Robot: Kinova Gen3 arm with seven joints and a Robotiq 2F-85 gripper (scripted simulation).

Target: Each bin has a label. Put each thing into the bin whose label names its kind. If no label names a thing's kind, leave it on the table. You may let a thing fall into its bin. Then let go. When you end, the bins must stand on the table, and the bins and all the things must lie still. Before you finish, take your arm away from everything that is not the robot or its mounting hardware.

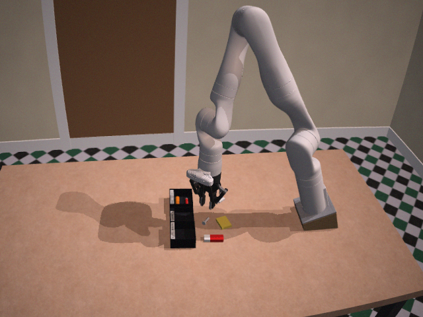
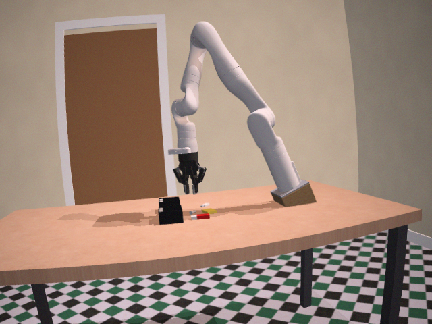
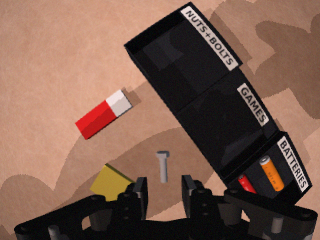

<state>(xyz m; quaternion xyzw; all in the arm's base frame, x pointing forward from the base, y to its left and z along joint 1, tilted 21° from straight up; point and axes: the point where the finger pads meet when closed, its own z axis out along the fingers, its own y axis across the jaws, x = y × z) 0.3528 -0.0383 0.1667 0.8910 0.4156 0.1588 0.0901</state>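
Now: hand 1 cm to the right of the bolt and 9 cm above it. From my hand the other things lie so: red battery: 5 cm ahead, 9 cm to the right, 8 cm below; then red-and-white block: 9 cm to the left, 9 cm below; then yellow block: 6 cm behind, 2 cm to the left, 9 cm below.
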